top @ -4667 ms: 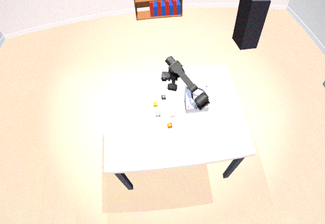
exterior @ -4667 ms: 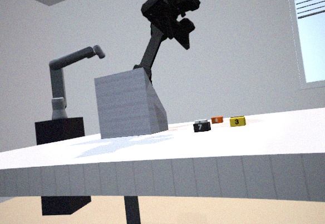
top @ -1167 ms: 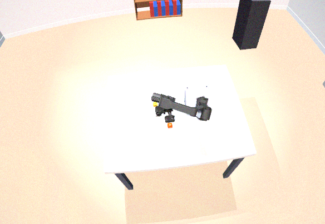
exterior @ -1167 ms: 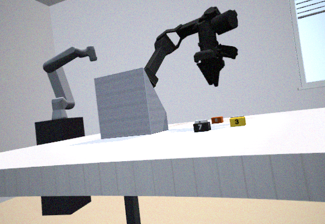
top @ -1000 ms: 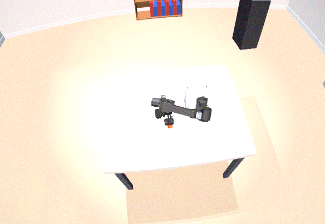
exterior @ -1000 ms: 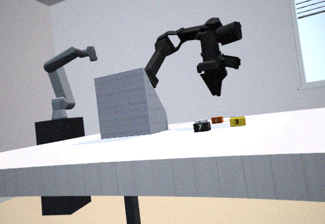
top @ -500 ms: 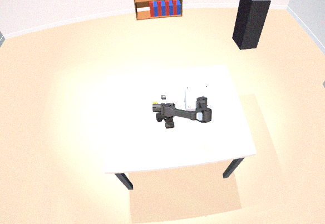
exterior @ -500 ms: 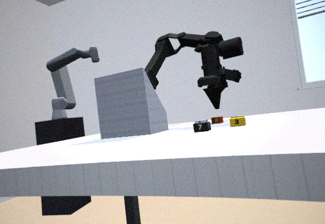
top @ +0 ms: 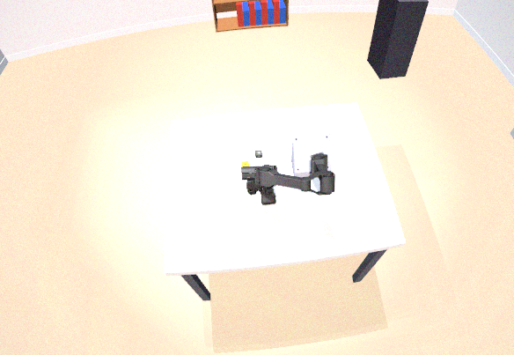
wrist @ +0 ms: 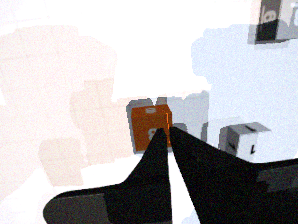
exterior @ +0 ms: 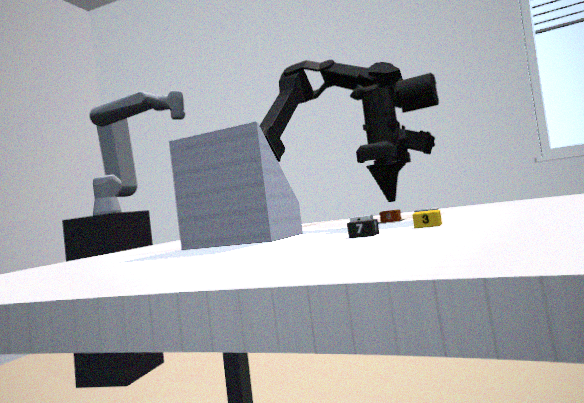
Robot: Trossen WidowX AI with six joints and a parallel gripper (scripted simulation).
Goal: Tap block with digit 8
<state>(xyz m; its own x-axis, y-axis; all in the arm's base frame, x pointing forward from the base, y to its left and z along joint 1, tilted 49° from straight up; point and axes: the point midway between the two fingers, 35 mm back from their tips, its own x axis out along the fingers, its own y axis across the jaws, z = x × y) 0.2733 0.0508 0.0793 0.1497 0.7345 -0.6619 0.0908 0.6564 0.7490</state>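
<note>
The orange block lies 1 cm behind my gripper tip, 1 cm to the left of it and 3 cm below it. Also, from my gripper tip: yellow block 6 cm ahead, 20 cm to the right, 3 cm below; then dark grey block 1 cm behind, 26 cm to the right, 3 cm below; then white block 5 cm behind, 8 cm to the right, 3 cm below.
</note>
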